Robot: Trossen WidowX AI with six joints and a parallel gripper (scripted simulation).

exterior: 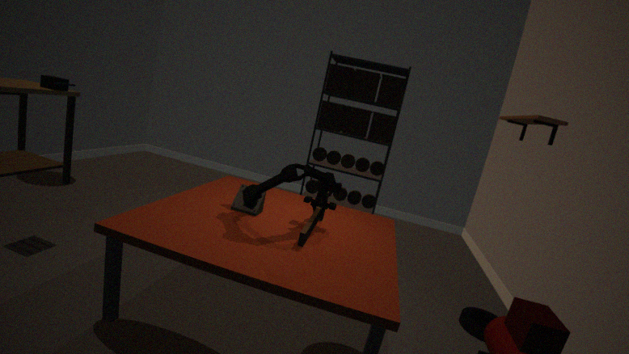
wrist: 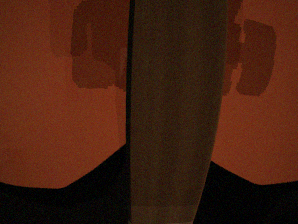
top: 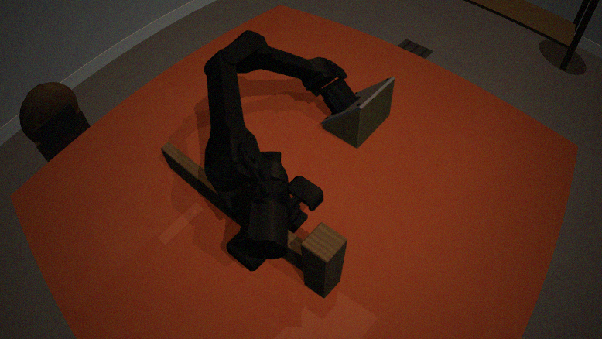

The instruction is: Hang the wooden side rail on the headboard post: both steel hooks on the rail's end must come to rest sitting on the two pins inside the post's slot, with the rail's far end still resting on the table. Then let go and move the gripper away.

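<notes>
Right now the wooden headboard post is 100 mm to the left of my gripper tip, 40 mm above it and 10 mm behind it.
</notes>
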